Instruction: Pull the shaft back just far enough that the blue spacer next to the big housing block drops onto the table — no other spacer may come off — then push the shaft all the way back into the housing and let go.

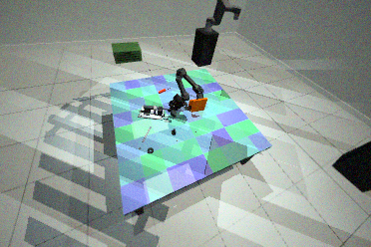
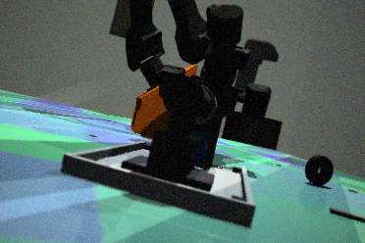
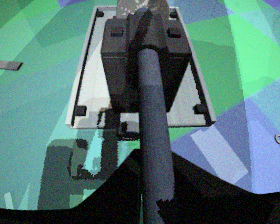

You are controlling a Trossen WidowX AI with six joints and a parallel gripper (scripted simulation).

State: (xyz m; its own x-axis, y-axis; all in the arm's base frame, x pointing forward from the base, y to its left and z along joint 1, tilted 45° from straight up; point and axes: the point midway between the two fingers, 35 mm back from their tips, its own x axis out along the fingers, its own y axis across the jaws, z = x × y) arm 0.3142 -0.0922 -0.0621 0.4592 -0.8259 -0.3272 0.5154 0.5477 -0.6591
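Now: gripper tip 50 mm short of the dark shaft, 30 mm to the left of it and 30 mm below it. Also, from my gripper tip: blue spacer (110 mm ahead, 70 mm to the right, 20 mm below); then light grey spacer (100 mm ahead, 60 mm to the right, 30 mm above).
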